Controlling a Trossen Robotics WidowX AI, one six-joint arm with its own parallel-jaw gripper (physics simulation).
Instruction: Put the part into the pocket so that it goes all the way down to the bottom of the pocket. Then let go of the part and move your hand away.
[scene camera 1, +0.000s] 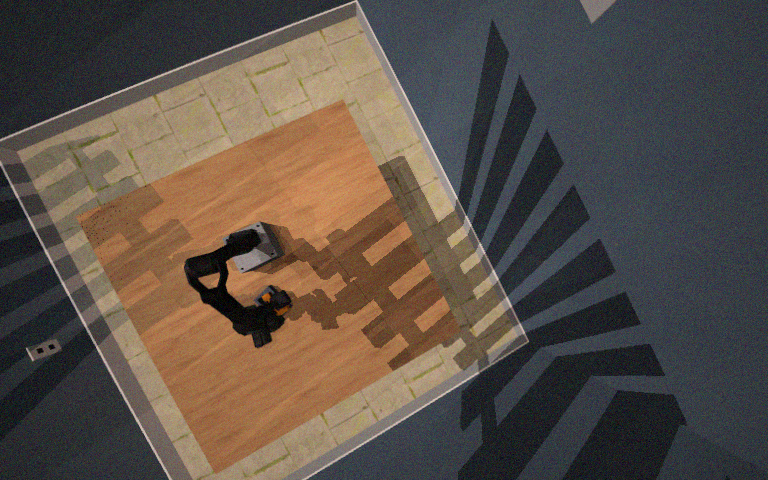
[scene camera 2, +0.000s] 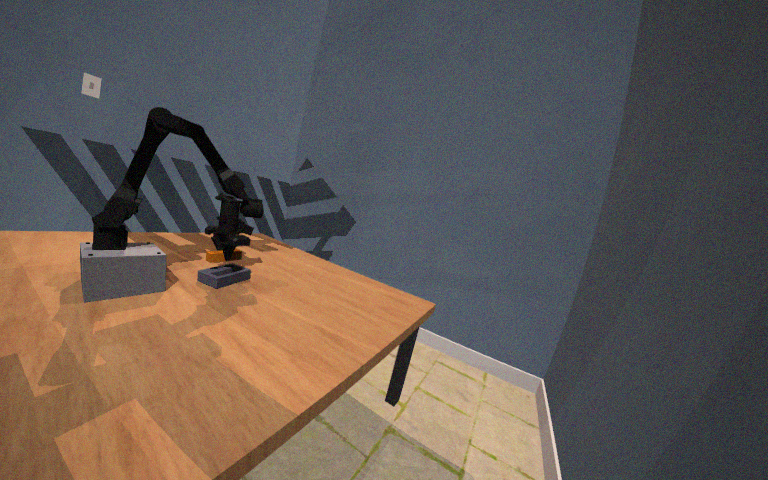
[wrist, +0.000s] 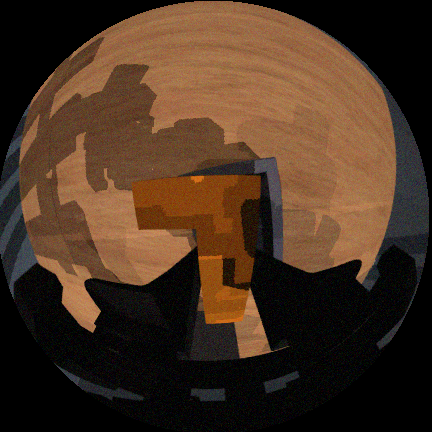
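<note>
My gripper, which you'd find at (scene camera 2: 224, 259) and also at (wrist: 221, 249), is holding an orange L-shaped part (wrist: 223, 208), and that part touches nothing else. There's a pocket block too, and I can see it both at (scene camera 2: 217, 277) and at (wrist: 269, 239).
</note>
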